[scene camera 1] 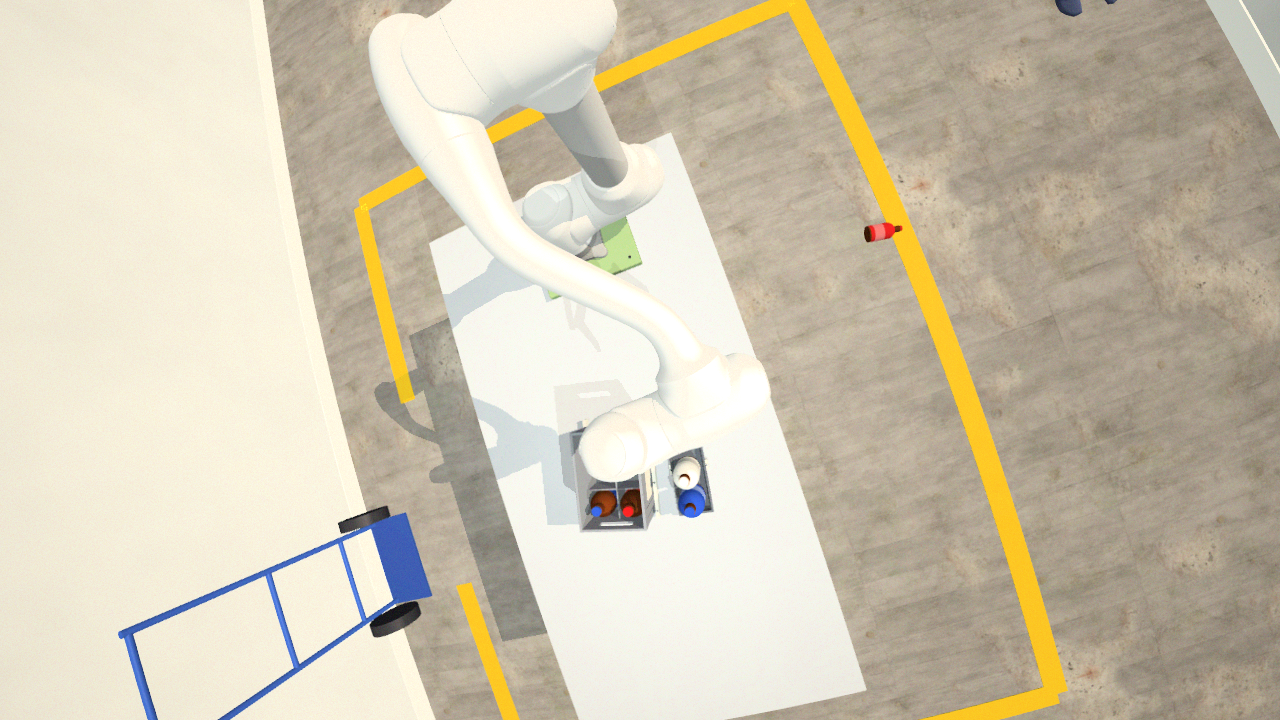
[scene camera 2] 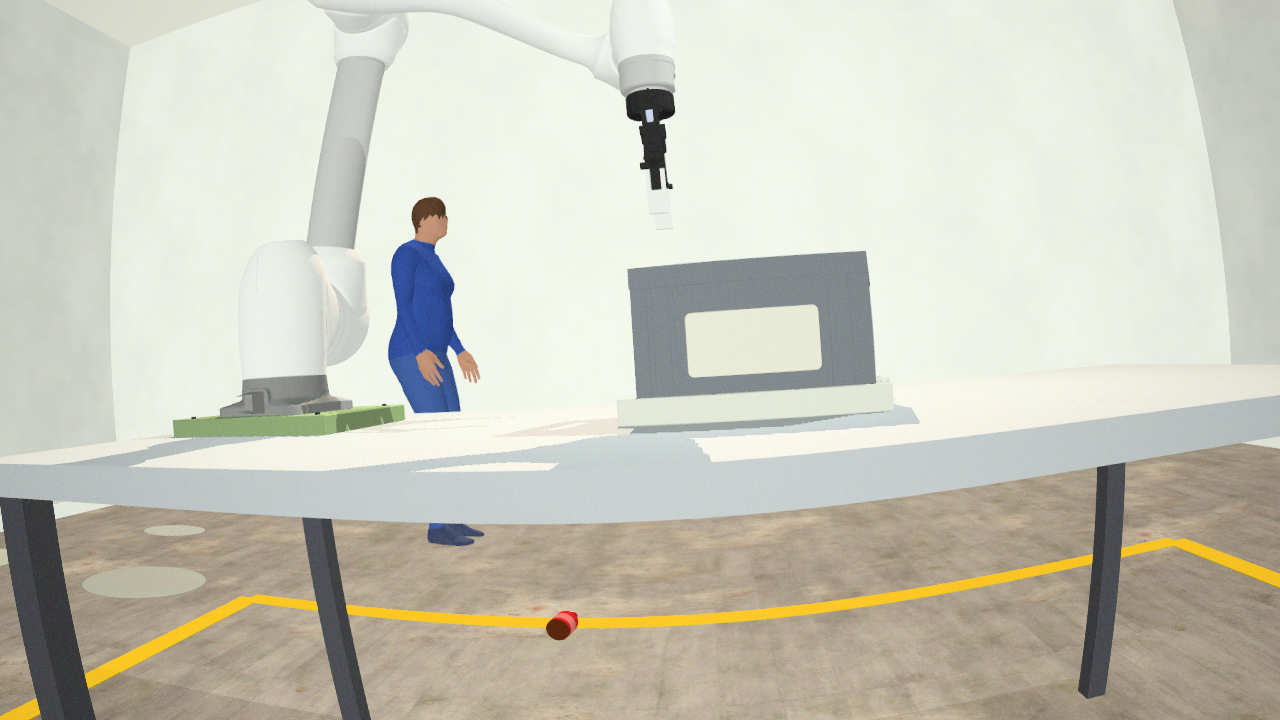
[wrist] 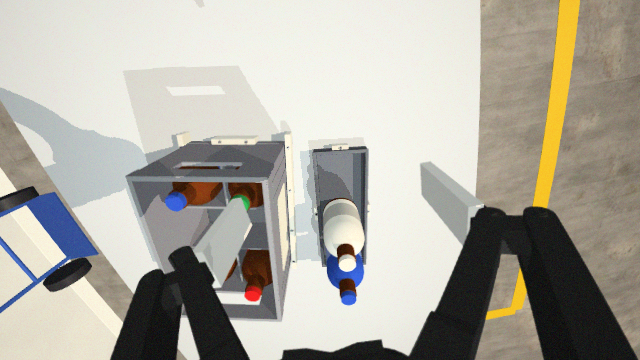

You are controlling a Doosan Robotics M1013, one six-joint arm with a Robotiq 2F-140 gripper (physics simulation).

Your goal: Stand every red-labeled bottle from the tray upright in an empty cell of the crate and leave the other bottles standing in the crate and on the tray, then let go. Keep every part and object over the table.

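Places are measured from the arm's base along level axes (x right, y down, z ahead), in centimetres.
Pixels of known places: gripper, between the fingertips: point(scene camera 2: 661, 221) point(wrist: 330, 196); arm's base, origin of its link: point(scene camera 1: 575, 237) point(scene camera 2: 286, 412).
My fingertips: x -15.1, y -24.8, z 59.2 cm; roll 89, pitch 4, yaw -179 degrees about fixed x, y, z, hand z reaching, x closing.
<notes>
Ahead of a thing's pixels: the offset from my fingertips to its top centre. "spot": to the spot under its first point.
A red-labeled bottle {dx -106.3, dy +95.0, dz -49.5 cm} point(scene camera 1: 881, 231) point(scene camera 2: 562, 625) lies on its side on the floor, off the table, by the yellow line. My gripper point(scene camera 2: 660, 219) point(wrist: 330, 196) is open and empty, above crate height; the arm hides it in scene camera 1. The grey crate {dx +12.2, dy +9.8, dz +14.6 cm} point(scene camera 2: 662, 340) point(wrist: 265, 160) holds brown bottles: a blue-capped one {dx +21.9, dy +11.1, dz +4.0 cm} point(wrist: 197, 192), a green-capped one {dx +12.9, dy +11.1, dz +5.7 cm} point(wrist: 252, 194), a red-capped one {dx +15.9, dy +11.1, dz +23.1 cm} point(scene camera 1: 631, 503) point(wrist: 257, 267) and another blue-capped one {dx +24.6, dy +11.1, dz +21.4 cm} point(scene camera 1: 602, 503). A finger partly hides the middle cells. The tray {spot: dx -1.4, dy +26.9, dz +7.6 cm} point(wrist: 337, 165) holds a white bottle {dx -0.8, dy +11.4, dz +18.4 cm} point(scene camera 1: 686, 471) point(wrist: 342, 230) and a blue bottle {dx -0.3, dy +11.4, dz +26.5 cm} point(scene camera 1: 691, 503) point(wrist: 345, 272), both upright.
The white table point(scene camera 1: 716, 617) point(scene camera 2: 537, 492) carries the green base plate point(scene camera 1: 626, 255) point(scene camera 2: 268, 425) of the arm. Cream strips {spot: dx +8.7, dy +24.4, dz +12.7 cm} point(wrist: 290, 200) edge the crate. A blue hand truck point(scene camera 1: 398, 555) point(wrist: 65, 225) stands beyond the table's left side. A person in blue point(scene camera 2: 425, 295) stands behind the table.
</notes>
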